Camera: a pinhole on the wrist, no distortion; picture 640 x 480 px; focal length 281.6 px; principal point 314.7 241.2 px. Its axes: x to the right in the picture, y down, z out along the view. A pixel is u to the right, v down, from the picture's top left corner.
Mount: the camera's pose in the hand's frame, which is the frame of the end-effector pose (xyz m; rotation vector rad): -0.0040 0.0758 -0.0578 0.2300 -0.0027 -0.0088
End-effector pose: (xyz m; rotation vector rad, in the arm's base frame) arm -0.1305 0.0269 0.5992 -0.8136 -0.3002 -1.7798
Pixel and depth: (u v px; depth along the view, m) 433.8 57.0 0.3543
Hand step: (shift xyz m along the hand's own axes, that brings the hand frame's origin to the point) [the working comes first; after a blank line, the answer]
In the camera's frame: 0.1498 -0.2318 0.3543

0.1426 -0.2320 0.2346
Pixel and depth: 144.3 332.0 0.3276
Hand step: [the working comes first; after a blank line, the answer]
In the camera's frame: -0.1982 0.1056 0.3276

-0.2025 0.1058 0.2849
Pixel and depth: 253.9 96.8 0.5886
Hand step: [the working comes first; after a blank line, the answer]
In the camera's frame: -0.1271 -0.3018 0.5886

-0.1358 -0.3511 0.4463
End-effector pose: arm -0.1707 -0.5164 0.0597 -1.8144 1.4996 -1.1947
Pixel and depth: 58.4 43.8 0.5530
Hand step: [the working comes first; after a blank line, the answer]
In the camera's frame: -0.5033 -0.3876 0.5530

-0.5126 -0.4231 0.3914
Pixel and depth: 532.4 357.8 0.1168
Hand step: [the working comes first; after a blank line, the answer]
In the camera's frame: 0.0903 0.0484 0.1168

0.0863 0.0954 0.0671
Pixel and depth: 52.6 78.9 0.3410
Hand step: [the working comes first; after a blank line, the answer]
In the camera's frame: -0.3174 -0.1965 0.3410

-0.3243 -0.1904 0.2289
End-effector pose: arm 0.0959 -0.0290 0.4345 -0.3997 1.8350 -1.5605
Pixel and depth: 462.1 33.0 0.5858
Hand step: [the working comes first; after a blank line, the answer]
In the camera's frame: 0.3066 -0.4331 0.5858

0.2968 -0.4822 0.4143
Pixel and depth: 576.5 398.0 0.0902
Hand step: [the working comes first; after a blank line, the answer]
In the camera's frame: 0.0839 0.0502 0.0902

0.0799 0.1034 0.0416
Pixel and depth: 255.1 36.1 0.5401
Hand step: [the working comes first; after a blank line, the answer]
In the camera's frame: -0.1143 -0.3934 0.5401

-0.1236 -0.4293 0.3782
